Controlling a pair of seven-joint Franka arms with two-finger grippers.
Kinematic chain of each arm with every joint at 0, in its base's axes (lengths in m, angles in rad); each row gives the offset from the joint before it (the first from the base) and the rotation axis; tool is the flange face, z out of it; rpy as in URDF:
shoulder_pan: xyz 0 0 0.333 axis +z
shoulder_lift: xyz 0 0 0 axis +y
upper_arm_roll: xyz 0 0 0.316 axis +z
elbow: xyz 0.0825 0 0 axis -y
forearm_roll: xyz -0.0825 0 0.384 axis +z
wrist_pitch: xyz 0 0 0 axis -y
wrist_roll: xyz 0.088 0 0 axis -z
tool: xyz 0 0 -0.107 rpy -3.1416 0 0
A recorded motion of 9 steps. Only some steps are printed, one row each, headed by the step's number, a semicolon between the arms.
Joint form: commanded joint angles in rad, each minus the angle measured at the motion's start. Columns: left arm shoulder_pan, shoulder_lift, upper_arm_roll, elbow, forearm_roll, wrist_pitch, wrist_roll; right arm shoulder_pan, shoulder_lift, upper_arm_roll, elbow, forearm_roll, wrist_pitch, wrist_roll.
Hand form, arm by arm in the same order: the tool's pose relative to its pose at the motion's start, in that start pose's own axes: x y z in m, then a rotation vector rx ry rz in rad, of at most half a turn. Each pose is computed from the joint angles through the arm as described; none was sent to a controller.
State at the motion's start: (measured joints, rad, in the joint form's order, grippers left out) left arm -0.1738 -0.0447 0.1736 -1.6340 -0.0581 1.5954 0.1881; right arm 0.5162 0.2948 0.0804 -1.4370 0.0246 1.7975 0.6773
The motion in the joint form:
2: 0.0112 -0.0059 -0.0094 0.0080 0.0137 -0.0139 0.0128; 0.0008 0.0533 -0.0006 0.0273 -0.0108 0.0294 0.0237
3: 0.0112 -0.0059 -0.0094 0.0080 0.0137 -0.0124 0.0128; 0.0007 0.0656 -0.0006 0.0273 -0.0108 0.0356 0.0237
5: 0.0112 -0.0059 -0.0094 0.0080 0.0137 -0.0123 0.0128; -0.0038 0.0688 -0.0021 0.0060 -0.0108 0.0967 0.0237
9: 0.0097 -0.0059 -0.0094 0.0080 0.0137 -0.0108 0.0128; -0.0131 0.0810 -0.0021 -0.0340 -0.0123 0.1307 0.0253
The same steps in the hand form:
2: -0.0033 -0.0016 -0.0058 0.0129 -0.0025 0.0120; 0.0127 -0.0066 0.0202 -0.0030 0.0071 0.0230
3: -0.0031 -0.0016 -0.0060 0.0132 -0.0010 0.0120; 0.0148 -0.0075 0.0280 -0.0062 0.0019 0.0237
5: -0.0031 -0.0016 -0.0060 0.0132 -0.0009 0.0120; 0.0206 -0.0068 0.0348 0.0165 0.0309 0.0298
9: -0.0028 -0.0008 -0.0061 0.0135 0.0005 0.0135; 0.0244 -0.0004 0.0591 0.0042 0.0181 0.0413

